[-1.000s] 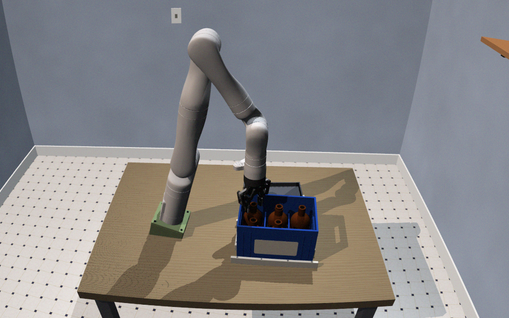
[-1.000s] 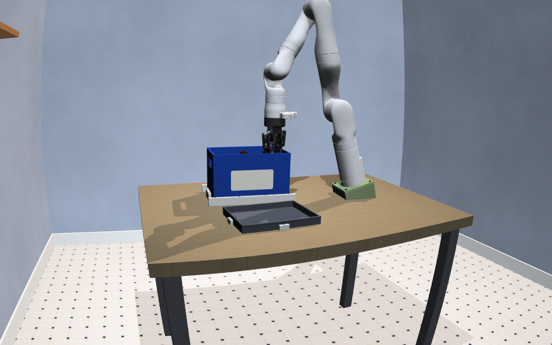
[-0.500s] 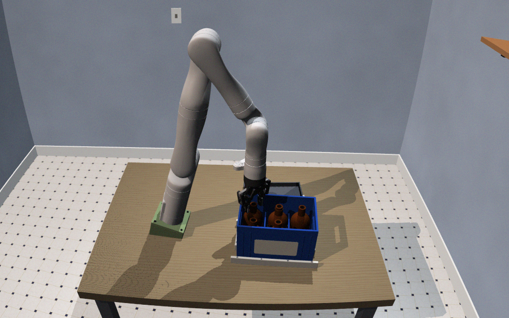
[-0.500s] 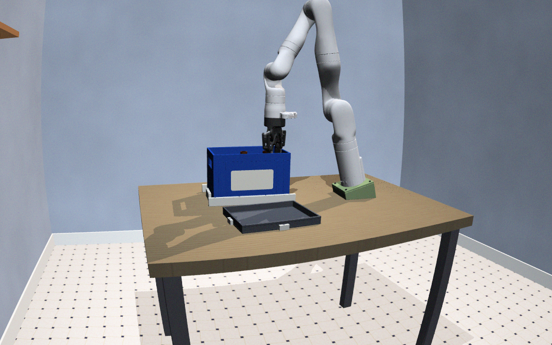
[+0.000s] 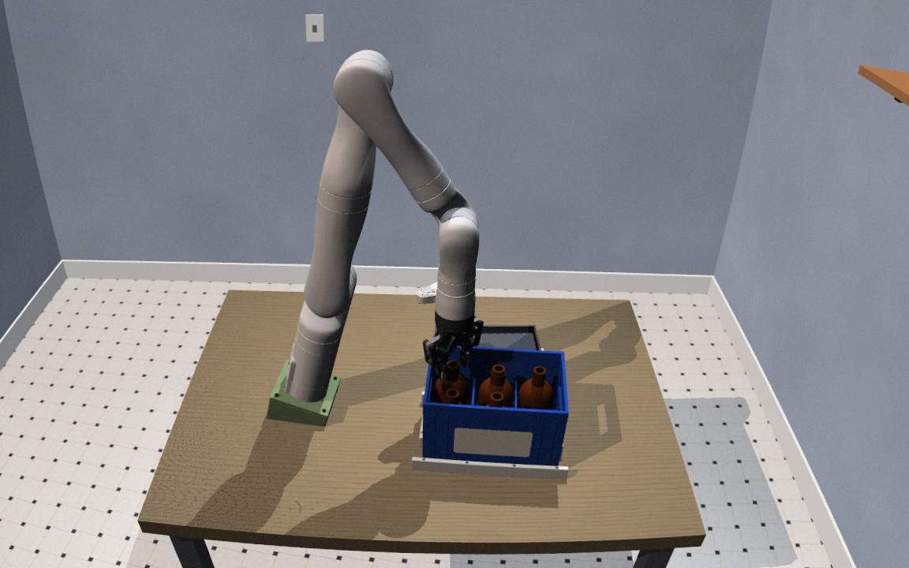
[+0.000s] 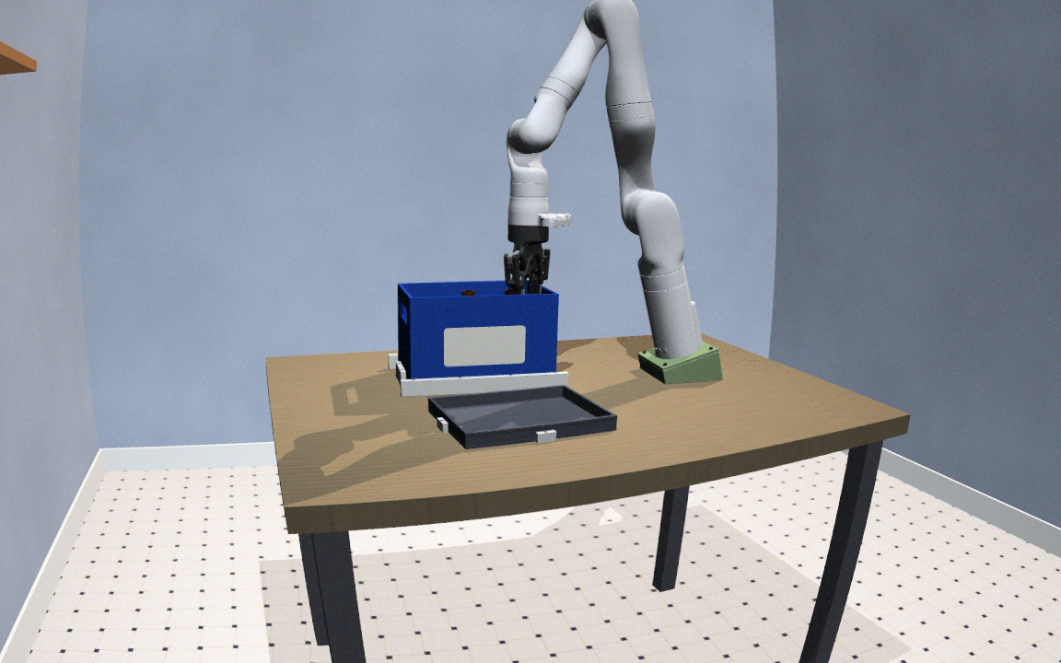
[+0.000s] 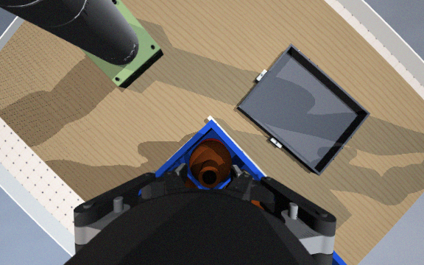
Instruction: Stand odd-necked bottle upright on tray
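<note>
Now: the blue crate 80 mm ahead of my hand, 60 mm to the right of it and 80 mm below it. From my hand the other things lie so: dark grey tray (110 mm ahead, 220 mm to the left, 150 mm below).
</note>
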